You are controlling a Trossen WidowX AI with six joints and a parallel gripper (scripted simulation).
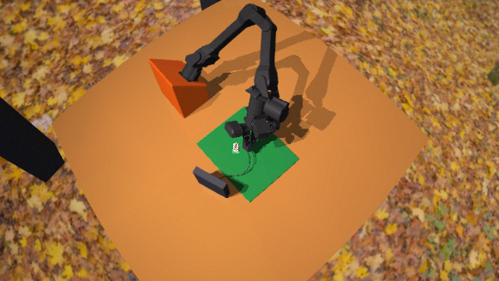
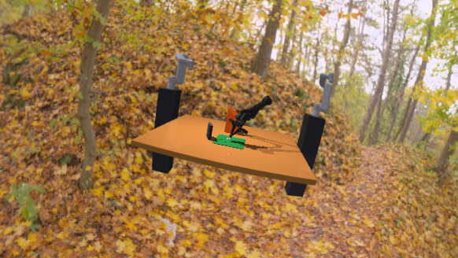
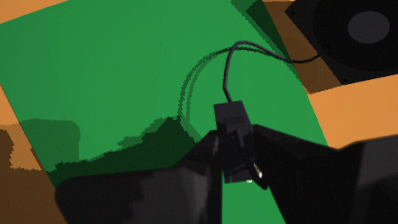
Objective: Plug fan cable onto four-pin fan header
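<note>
Right now the green board is 1 cm behind my gripper tip and 8 cm below it. The rest, counted from my gripper tip: white four-pin fan header (5 cm behind, 2 cm to the right, 6 cm below); dark plug (1 cm behind, 1 cm below); dark flat fan (17 cm to the right).
</note>
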